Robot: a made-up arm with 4 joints. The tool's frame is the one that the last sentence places.
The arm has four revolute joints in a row. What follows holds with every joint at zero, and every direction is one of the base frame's.
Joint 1 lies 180.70 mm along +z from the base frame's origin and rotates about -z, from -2.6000 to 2.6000 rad.
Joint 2 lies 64.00 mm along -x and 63.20 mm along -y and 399.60 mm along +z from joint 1 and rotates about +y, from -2.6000 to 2.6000 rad.
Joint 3 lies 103.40 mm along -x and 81.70 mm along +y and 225.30 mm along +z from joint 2 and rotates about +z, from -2.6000 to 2.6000 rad.
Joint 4 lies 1.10 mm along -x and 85.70 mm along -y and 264.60 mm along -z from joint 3 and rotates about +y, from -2.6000 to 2.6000 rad.
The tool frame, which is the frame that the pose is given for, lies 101.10 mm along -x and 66.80 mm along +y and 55.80 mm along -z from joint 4; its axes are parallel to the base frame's.
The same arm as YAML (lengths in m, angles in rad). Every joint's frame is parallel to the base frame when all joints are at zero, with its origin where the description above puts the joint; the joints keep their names.
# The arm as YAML. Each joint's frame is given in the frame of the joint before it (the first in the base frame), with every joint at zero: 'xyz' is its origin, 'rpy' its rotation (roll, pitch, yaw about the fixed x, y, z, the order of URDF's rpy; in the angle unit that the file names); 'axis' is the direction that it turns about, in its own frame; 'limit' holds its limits. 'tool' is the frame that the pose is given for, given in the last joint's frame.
units:
  length: m
  angle: rad
joints:
  - name: joint 1
    type: revolute
    origin:
      xyz: [0.0, 0.0, 0.1807]
      rpy: [0.0, 0.0, 0.0]
    axis: [0.0, 0.0, -1.0]
    limit:
      lower: -2.6
      upper: 2.6
  - name: joint 2
    type: revolute
    origin:
      xyz: [-0.064, -0.0632, 0.3996]
      rpy: [0.0, 0.0, 0.0]
    axis: [0.0, 1.0, 0.0]
    limit:
      lower: -2.6
      upper: 2.6
  - name: joint 3
    type: revolute
    origin:
      xyz: [-0.1034, 0.0817, 0.2253]
      rpy: [0.0, 0.0, 0.0]
    axis: [0.0, 0.0, 1.0]
    limit:
      lower: -2.6
      upper: 2.6
  - name: joint 4
    type: revolute
    origin:
      xyz: [-0.0011, -0.0857, -0.2646]
      rpy: [0.0, 0.0, 0.0]
    axis: [0.0, 1.0, 0.0]
    limit:
      lower: -2.6
      upper: 2.6
tool:
  origin:
    xyz: [-0.1011, 0.0668, -0.0558]
    rpy: [0.0, 0.0, 0.0]

